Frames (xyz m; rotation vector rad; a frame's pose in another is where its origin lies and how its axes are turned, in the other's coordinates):
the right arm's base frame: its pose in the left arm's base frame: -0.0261 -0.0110 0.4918 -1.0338 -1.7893 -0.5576
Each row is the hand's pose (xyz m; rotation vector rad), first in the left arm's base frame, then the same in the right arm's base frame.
Working: the left arm's base frame: its pose in the right arm's base frame: -0.4418 0.0630 0.2087 1.0338 1.7893 0.5576

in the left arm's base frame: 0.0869 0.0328 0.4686 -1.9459 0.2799 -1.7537
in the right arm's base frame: -0.0236 0.1202 -0.0151 -1.7763 0.8312 0.7659
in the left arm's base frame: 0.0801 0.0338 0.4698 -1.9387 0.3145 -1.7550
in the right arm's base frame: -0.0209 0.1149 -0.0114 -1.7891 0.8522 0.7773
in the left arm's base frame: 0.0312 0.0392 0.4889 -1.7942 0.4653 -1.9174
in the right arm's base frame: 0.0073 0.0753 0.0093 -1.9140 1.0014 0.6746
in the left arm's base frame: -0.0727 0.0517 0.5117 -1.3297 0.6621 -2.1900
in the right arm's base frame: 0.0515 -0.0070 0.0616 -2.0243 1.3730 0.3427
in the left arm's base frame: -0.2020 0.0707 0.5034 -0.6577 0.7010 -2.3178
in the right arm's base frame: 0.0750 -0.1049 0.1453 -1.8747 1.8157 -0.1492
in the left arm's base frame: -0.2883 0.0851 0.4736 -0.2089 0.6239 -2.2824
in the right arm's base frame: 0.0696 -0.1676 0.2130 -1.6157 2.0539 -0.4909
